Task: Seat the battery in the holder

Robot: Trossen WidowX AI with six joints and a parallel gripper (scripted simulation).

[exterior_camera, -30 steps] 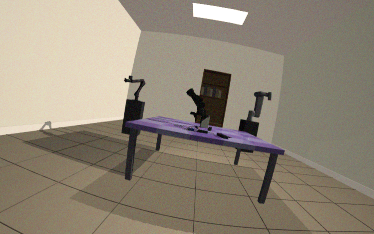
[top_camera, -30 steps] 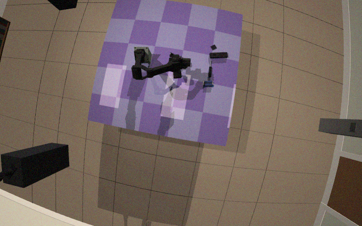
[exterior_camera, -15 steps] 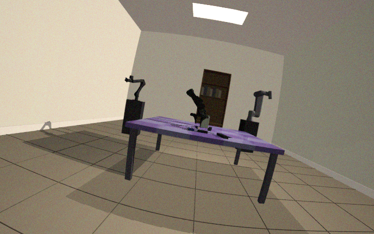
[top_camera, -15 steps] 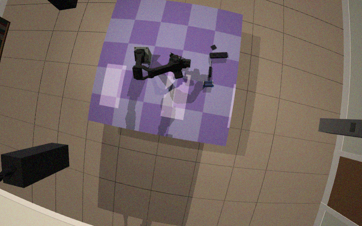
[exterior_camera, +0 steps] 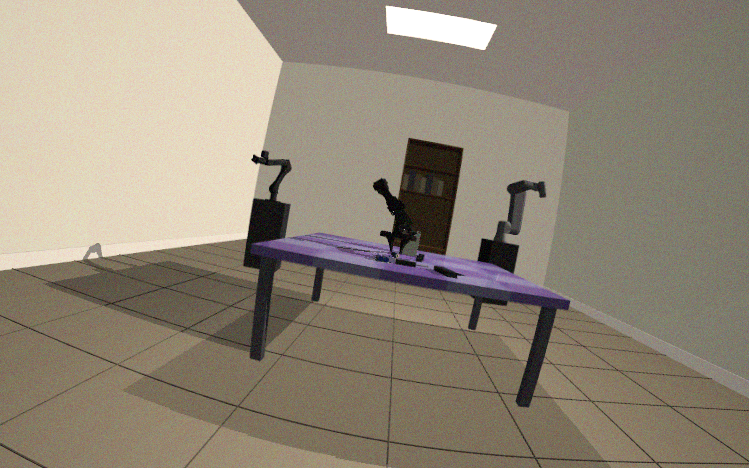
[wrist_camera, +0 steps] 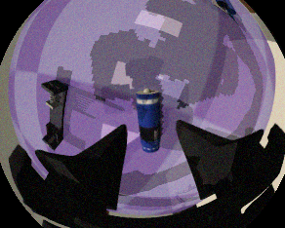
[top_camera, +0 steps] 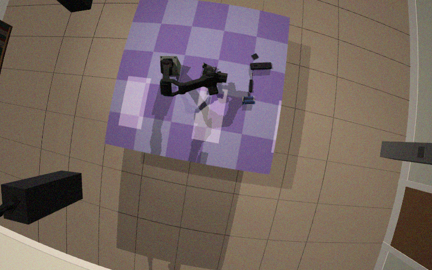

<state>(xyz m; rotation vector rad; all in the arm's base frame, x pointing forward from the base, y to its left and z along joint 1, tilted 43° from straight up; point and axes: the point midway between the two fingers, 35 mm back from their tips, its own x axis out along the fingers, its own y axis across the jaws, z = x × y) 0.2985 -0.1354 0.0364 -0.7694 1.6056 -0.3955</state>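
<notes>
Right now my gripper tip is 1 cm above the blue battery. From my gripper tip the other things lie so: black box 36 cm ahead, 17 cm to the left, 1 cm below; then spare blue batteries 27 cm ahead, 10 cm to the right, 1 cm below; then black piece 32 cm ahead, 25 cm to the left, 2 cm below.
</notes>
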